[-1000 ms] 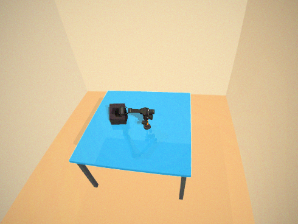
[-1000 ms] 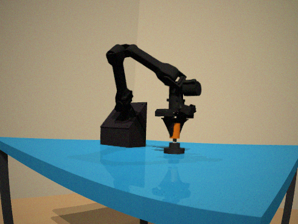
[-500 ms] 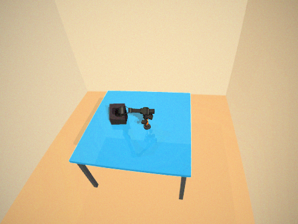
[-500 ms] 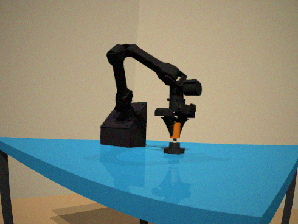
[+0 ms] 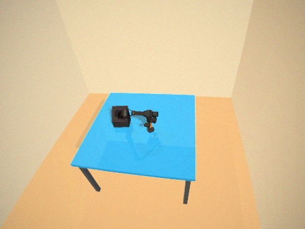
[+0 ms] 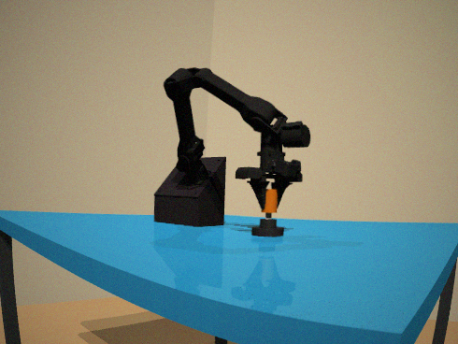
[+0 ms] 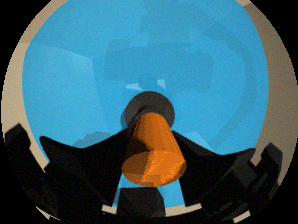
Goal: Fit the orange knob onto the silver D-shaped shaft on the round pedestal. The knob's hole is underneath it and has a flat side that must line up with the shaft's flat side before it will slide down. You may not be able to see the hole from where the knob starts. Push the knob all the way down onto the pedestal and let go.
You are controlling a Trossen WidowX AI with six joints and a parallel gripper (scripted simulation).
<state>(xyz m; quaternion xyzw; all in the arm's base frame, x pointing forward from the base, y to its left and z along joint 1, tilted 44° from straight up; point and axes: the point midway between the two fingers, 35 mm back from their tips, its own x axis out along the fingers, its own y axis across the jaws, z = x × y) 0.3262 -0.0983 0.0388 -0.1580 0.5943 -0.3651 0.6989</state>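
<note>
Right now my gripper tip is 4 cm above the round pedestal. Also, from my gripper tip: orange knob (3 cm above).
</note>
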